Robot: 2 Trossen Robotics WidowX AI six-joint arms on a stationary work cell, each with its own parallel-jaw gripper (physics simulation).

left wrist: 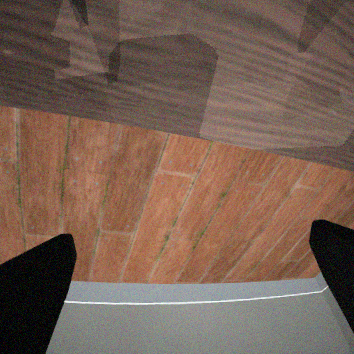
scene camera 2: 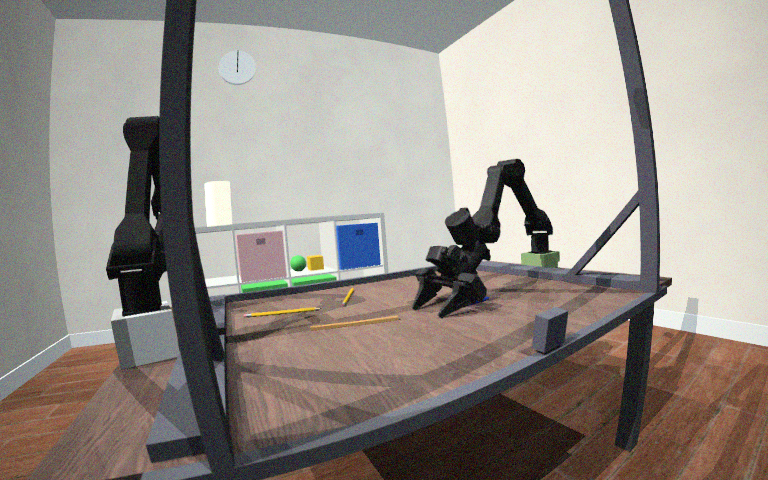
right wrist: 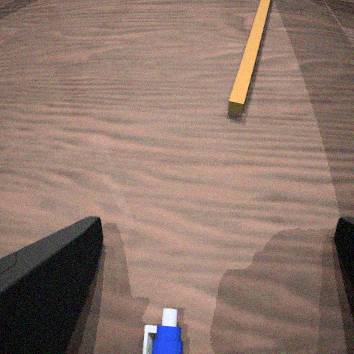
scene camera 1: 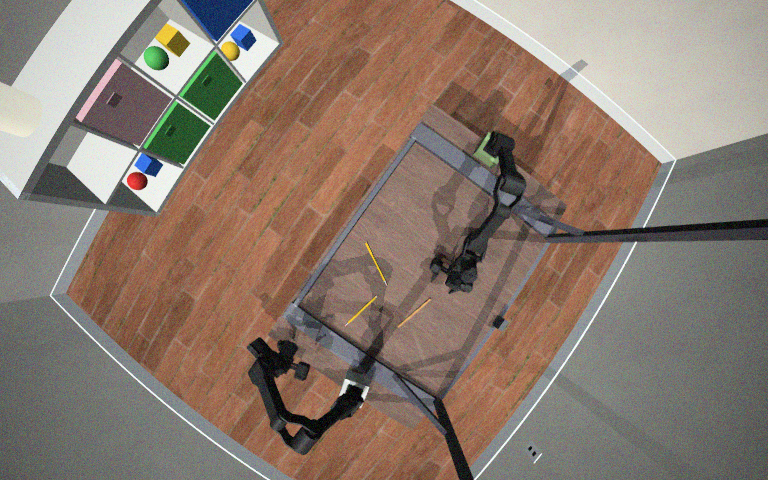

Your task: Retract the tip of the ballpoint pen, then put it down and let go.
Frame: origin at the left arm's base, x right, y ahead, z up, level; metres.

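Seen in the pictures: left gripper, fingertip midpoint: (left wrist: 193, 240) (scene camera 1: 292, 364); right gripper, fingertip midpoint: (scene camera 2: 425, 312) (right wrist: 221, 229) (scene camera 1: 440, 287); left arm's base at its link origin: (scene camera 2: 141, 309) (scene camera 1: 353, 393); right arm's base at its link origin: (scene camera 2: 540, 252) (scene camera 1: 492, 148).
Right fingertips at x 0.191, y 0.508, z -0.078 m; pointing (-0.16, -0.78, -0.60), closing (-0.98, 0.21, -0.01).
Observation:
Offsets run from my right fingertips to a thing's top centre. "pt": to the spot under its first point. Level surfaces: height alone.
The ballpoint pen @(pt dz +0.005, dx +0.025, dy +0.033 m) (right wrist: 168, 341) (scene camera 2: 483, 298) is blue, with a white button and a white clip. It lies on the table top @(dz -0.004 m) (scene camera 2: 339, 367) under the right hand. In the right wrist view its button end shows at the bottom edge, between and behind the fingertips; its writing tip is hidden. The pen cannot be made out in scene camera 1. My right gripper (right wrist: 221, 229) (scene camera 2: 428, 311) is open, low over the table, with nothing between its fingers. My left gripper (left wrist: 193, 240) (scene camera 1: 297, 358) is open and empty, beyond the table's end, far from the pen.
Two yellow pencils @(dz +0.003, dx -0.279, dy +0.004 m) (scene camera 1: 376, 263) @(dz +0.005, dx -0.271, dy -0.195 m) (scene camera 1: 360, 311) and an orange stick @(dz +0.003, dx -0.066, dy -0.134 m) (scene camera 1: 414, 313) (scene camera 2: 355, 322) (right wrist: 248, 60) lie on the table toward the left arm. A small dark block @(dz +0.054, dx +0.291, dy -0.057 m) (scene camera 2: 549, 330) (scene camera 1: 498, 322) stands at the table edge. Frame posts (scene camera 2: 180, 169) (scene camera 2: 640, 130) rise at the corners.

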